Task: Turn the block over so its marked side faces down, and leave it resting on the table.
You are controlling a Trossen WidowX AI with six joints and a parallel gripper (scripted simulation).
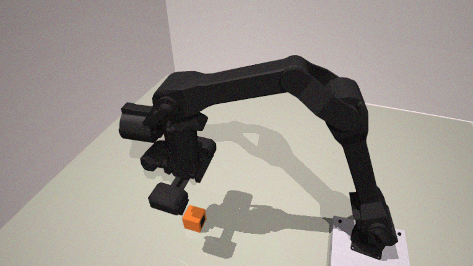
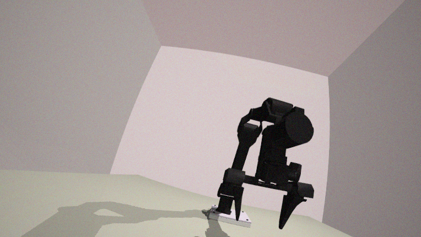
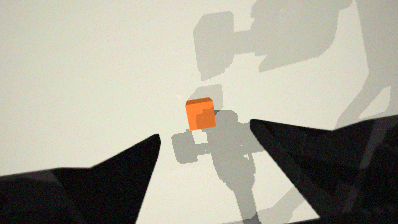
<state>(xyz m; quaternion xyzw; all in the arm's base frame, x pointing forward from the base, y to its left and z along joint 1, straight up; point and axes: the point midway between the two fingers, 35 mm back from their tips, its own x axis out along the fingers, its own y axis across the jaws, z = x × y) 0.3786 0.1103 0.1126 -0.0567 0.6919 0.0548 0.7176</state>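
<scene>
Now: the block 80 mm below my gripper tip and 10 mm behind it.
</scene>
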